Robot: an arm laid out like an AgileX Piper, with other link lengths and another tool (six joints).
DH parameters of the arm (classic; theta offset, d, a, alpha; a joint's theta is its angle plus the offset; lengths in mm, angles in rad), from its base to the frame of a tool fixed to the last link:
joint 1: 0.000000 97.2 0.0 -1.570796
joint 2: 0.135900 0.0 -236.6 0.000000
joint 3: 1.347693 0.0 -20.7 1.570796
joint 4: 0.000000 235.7 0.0 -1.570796
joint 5: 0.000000 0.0 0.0 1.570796
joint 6: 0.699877 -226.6 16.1 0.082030
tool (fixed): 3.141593 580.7 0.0 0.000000
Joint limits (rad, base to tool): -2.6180..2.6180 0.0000..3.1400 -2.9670..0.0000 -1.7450..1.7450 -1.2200..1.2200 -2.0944..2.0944
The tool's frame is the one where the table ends.
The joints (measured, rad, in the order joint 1, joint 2, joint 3, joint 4, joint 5, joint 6), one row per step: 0.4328 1.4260 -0.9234 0.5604 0.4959 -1.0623; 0.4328 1.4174 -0.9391 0.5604 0.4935 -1.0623; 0.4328 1.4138 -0.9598 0.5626 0.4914 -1.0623; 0.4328 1.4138 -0.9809 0.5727 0.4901 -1.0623; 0.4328 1.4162 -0.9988 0.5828 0.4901 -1.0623; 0.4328 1.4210 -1.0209 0.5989 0.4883 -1.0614; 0.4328 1.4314 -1.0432 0.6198 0.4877 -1.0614; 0.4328 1.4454 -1.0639 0.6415 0.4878 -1.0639
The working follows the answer.
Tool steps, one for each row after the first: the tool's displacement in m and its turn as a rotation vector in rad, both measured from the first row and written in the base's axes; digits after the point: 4 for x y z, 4 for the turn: 0.0066 0.0026 0.0112 0.0106 -0.0241 -0.0012; 0.0138 0.0059 0.0227 0.0230 -0.0471 -0.0031; 0.0198 0.0103 0.0332 0.0406 -0.0634 -0.0075; 0.0243 0.0142 0.0409 0.0557 -0.0735 -0.0111; 0.0297 0.0194 0.0502 0.0774 -0.0839 -0.0182; 0.0343 0.0251 0.0571 0.1004 -0.0869 -0.0257; 0.0380 0.0306 0.0615 0.1204 -0.0855 -0.0314
Tool pose at each row, in the base's axes (x y z in m, rotation vector in rad; rounded; the steps above come from the unrounded poses): 0.3790 0.2254 -0.0208 -2.6016 -0.4716 -0.8803; 0.3856 0.2280 -0.0095 -2.5846 -0.4707 -0.9130; 0.3927 0.2314 0.0020 -2.5663 -0.4675 -0.9443; 0.3988 0.2358 0.0124 -2.5466 -0.4565 -0.9671; 0.4032 0.2397 0.0201 -2.5309 -0.4462 -0.9814; 0.4087 0.2448 0.0294 -2.5104 -0.4280 -0.9968; 0.4133 0.2505 0.0363 -2.4917 -0.4070 -1.0024; 0.4170 0.2560 0.0407 -2.4763 -0.3888 -1.0018

